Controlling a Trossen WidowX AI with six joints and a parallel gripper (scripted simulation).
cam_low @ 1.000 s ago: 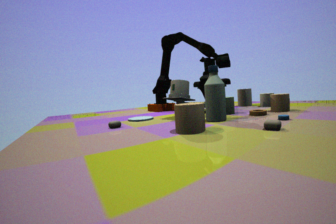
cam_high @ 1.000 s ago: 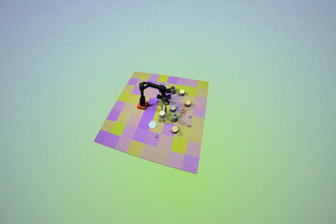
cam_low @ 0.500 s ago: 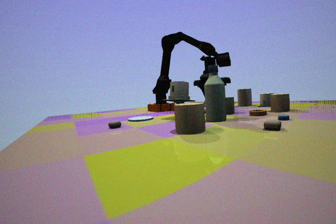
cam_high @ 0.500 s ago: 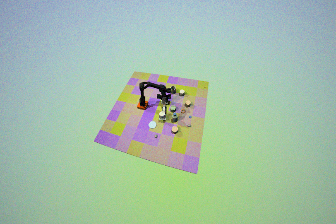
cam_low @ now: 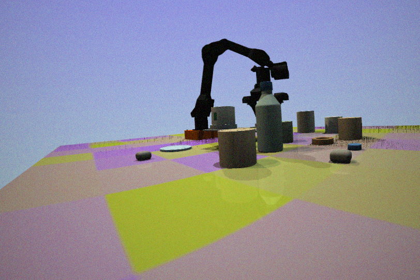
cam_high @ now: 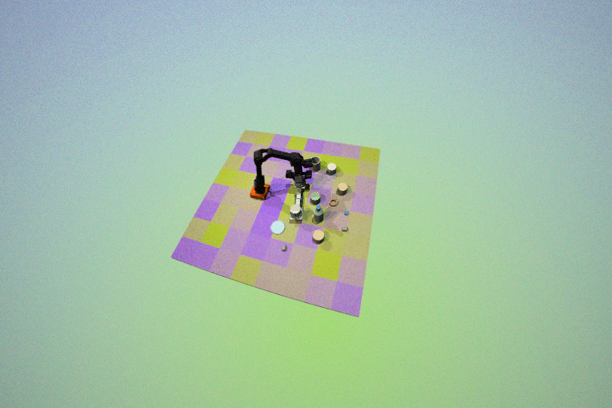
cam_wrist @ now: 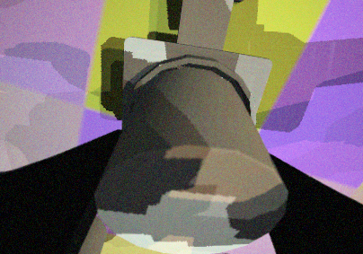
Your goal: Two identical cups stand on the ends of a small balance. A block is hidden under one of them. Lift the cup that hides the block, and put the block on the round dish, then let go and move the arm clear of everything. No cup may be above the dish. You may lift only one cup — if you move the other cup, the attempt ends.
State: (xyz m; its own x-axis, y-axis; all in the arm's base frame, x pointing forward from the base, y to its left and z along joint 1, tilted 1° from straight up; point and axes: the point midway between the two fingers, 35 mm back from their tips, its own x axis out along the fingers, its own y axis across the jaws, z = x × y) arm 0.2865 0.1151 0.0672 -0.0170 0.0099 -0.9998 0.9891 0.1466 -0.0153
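Now: gripper tip 2 cm short of the balance, 14 cm to the left of it and 3 cm above it. From my gripper tip the other things lie so: pale blue round dish: 8 cm behind, 37 cm to the right, 7 cm below; then block: 1 cm below; then grey bottle: 19 cm ahead, 25 cm to the right, 4 cm above.
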